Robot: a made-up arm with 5 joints.
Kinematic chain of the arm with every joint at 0, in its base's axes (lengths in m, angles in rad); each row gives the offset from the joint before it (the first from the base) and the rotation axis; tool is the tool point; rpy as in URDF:
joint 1: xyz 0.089 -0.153 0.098 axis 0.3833 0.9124 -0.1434
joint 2: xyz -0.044 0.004 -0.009 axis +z
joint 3: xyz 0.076 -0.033 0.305 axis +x
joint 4: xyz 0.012 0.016 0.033 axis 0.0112 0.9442 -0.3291
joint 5: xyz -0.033 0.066 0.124 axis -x
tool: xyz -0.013 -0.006 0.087 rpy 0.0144 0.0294 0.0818
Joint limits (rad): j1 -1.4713..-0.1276 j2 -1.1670..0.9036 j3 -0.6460..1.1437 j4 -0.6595..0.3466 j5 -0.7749..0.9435
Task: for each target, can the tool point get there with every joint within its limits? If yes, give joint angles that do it. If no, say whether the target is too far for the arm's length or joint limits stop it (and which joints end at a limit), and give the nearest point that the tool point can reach.
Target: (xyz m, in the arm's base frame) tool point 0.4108 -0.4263 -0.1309
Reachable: no: joint limits stop it (at a limit: joint 1, joint 2, joint 3, joint 4, joint 5) | nearest point 0.1091 -0.2810 0.4664 | short by 0.685 m
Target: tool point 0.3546 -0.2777 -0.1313
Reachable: no: joint limits stop it (at a limit: joint 1, joint 2, joint 3, joint 4, joint 5) | nearest point 0.1091 -0.2810 0.4664 | short by 0.646 m
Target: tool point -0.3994 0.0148 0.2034
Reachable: yes | joints -1.2717 0.5523 -0.0915 -0.0917 -0.3271
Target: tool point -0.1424 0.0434 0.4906
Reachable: yes | joints -0.4222 -0.0973 -0.3005 -0.2877 0.3711
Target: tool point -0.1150 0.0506 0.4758
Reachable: yes | joints -0.3461 -0.0651 -0.3095 -0.3439 0.7557
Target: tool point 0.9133 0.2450 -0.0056
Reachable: no: too far | nearest point 0.2224 -0.0264 0.4895 | short by 0.892 m
